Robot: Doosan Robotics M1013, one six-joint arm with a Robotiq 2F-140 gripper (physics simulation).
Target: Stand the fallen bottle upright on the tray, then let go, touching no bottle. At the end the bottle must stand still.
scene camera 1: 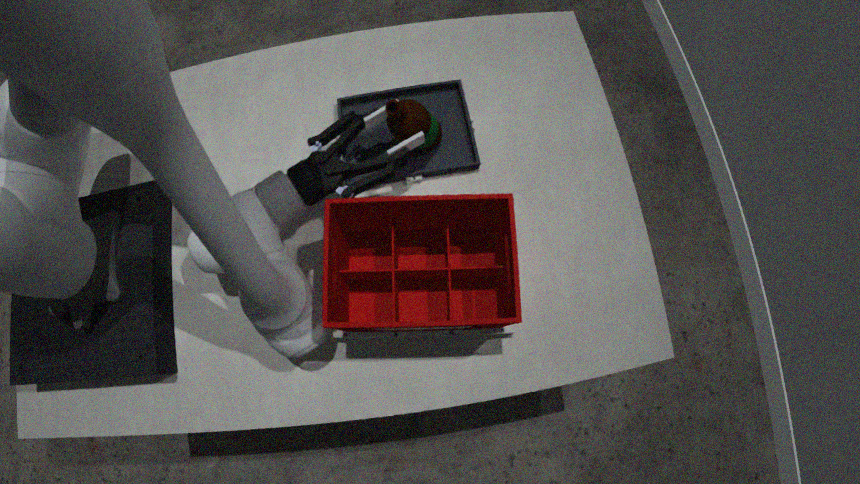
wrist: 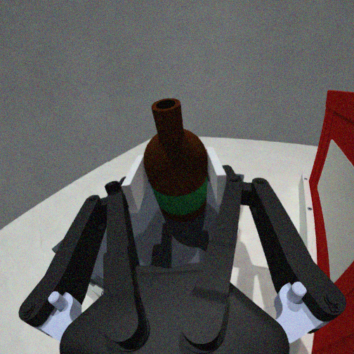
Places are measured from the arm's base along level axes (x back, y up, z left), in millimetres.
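Where they show: gripper, fingertip midpoint: (scene camera 1: 410, 120); arm's base, origin of the base link: (scene camera 1: 86, 263).
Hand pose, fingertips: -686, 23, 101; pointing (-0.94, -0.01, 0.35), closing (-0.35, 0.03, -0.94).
Each offset is from my fingertips to the centre of the thing, as dx, dy, dz. "spot": to the spot under its first point. Level surfaces: height alone.
The brown bottle with a green band {+3, -2, -1} (scene camera 1: 410, 114) (wrist: 175, 160) is over the tray, neck up and close to upright. The tray {spot: -100, -88, +62} (scene camera 1: 454, 105) is dark grey with a low rim, and part of it shows between the fingers in the wrist view. My gripper (scene camera 1: 403, 124) (wrist: 175, 162) is shut on the bottle, with one pale pad on each side of its body. It reaches in from the left, low over the tray. The bottle's shadow lies close by its base in the wrist view. Whether the base touches the tray floor, I cannot tell.
A red crate with six compartments {spot: -88, +83, -301} (scene camera 1: 517, 264) (wrist: 336, 120) stands close beside the tray, near the gripper's wrist. The arm passes to the left of the crate. A dark, square-edged block (scene camera 1: 138, 355) is at the left of the white table {dy -93} (scene camera 1: 577, 198).
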